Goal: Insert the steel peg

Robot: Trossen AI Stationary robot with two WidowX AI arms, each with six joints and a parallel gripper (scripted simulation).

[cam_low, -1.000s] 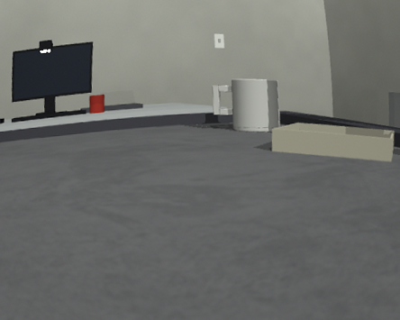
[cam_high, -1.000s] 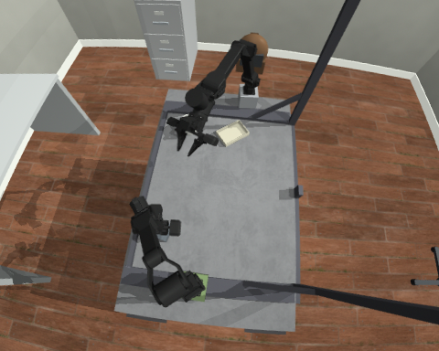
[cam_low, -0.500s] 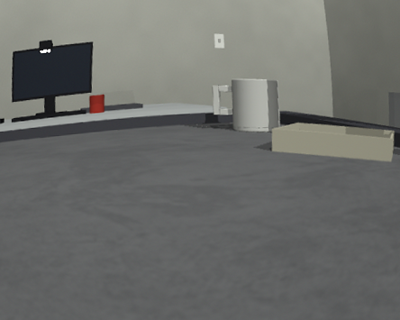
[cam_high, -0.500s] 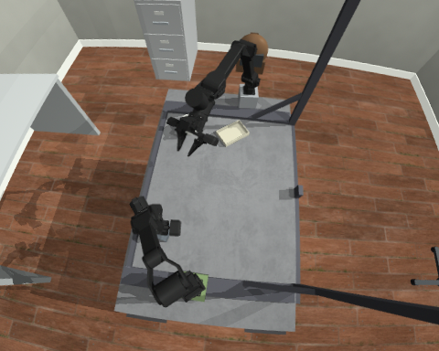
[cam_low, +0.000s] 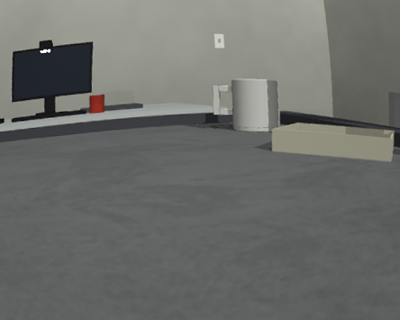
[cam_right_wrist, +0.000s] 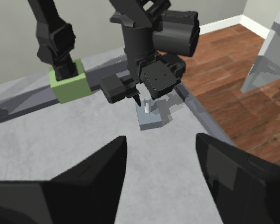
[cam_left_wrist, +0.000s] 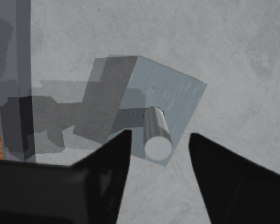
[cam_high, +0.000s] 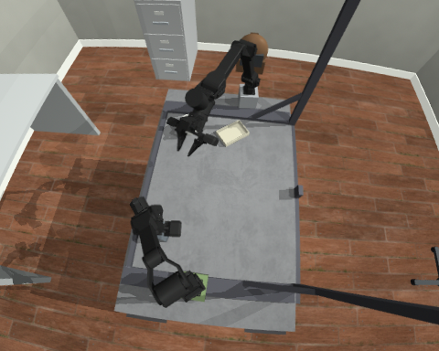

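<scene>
The steel peg lies 6 cm below my left hand. From my left hand the other things lie so: shallow tray: 17 cm behind, 60 cm to the right, 9 cm below.
</scene>
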